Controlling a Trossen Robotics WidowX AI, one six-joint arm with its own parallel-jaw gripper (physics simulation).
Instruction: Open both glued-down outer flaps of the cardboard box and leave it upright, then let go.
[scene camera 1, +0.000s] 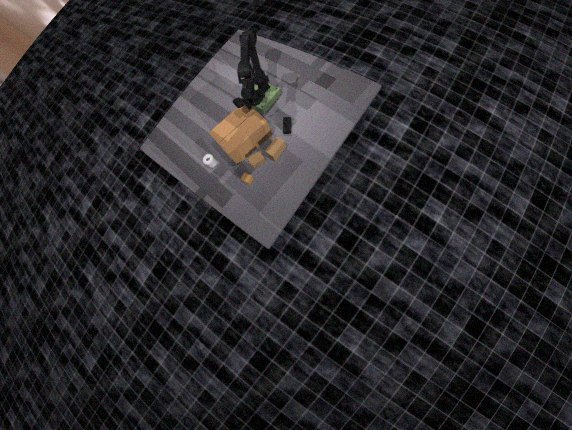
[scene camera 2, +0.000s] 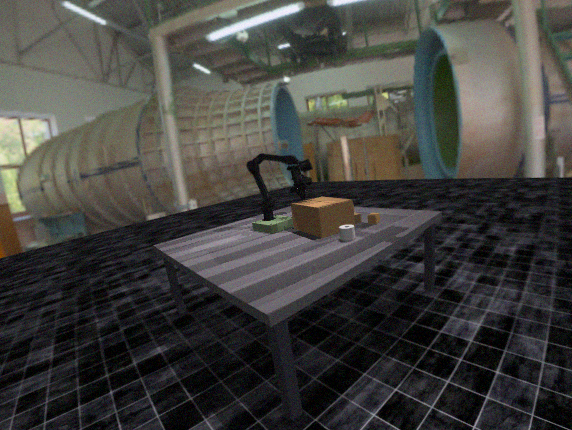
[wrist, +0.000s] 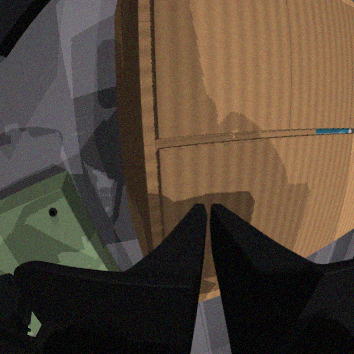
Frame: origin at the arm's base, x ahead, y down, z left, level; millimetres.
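Seen in the pictures: gripper, fingertip midpoint: (scene camera 1: 249, 109) (scene camera 2: 303, 199) (wrist: 206, 212); arm's base, origin of the base link: (scene camera 1: 264, 88) (scene camera 2: 269, 219) (wrist: 8, 293).
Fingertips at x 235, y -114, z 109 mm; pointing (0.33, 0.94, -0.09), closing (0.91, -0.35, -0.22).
Note:
Pixels of each thing's middle, then the offset from my fingertips to it. "pt": a spot on its surface instead. Level surfaces: height alone.
- brown cardboard box, body centre: (wrist: 283, 113) (scene camera 2: 321, 215) (scene camera 1: 241, 133) dz +3, dx +130, dy +88 mm
- far flap, surface spot: (wrist: 245, 65) pt dz +57, dx +37, dy +10 mm
- short blue strip, body centre: (wrist: 278, 114) dz +1, dx +129, dy +95 mm
- white roll, body centre: (scene camera 2: 347, 232) (scene camera 1: 210, 161) dz -91, dx +384, dy +135 mm
- black block, body centre: (wrist: 17, 3) (scene camera 1: 287, 125) dz +189, dx -90, dy +149 mm
- table, its level: dy +165 mm
The brown cardboard box (scene camera 1: 242, 142) (scene camera 2: 315, 220) stands upright on the table. Its two outer flaps lie flat, meeting at a narrow seam. In the wrist view the near flap (wrist: 200, 167) is below the seam and the far flap (wrist: 245, 65) above it. A short blue strip (wrist: 331, 131) shows in the seam at the right. My gripper (scene camera 1: 245, 106) (scene camera 2: 300, 196) (wrist: 206, 212) is shut, with its fingertips almost together and nothing seen between them. It is above the near flap, close to the box's edge; whether the tips touch the cardboard is unclear.
The green base (scene camera 1: 270, 98) (scene camera 2: 268, 227) (wrist: 37, 227) is beside the box. A white roll (scene camera 1: 210, 161) (scene camera 2: 346, 233) stands on the opposite side. A black block (scene camera 1: 287, 125) and small brown blocks (scene camera 1: 276, 149) (scene camera 1: 256, 160) (scene camera 1: 247, 178) lie around the box on the table (scene camera 1: 300, 170) (scene camera 2: 260, 295).

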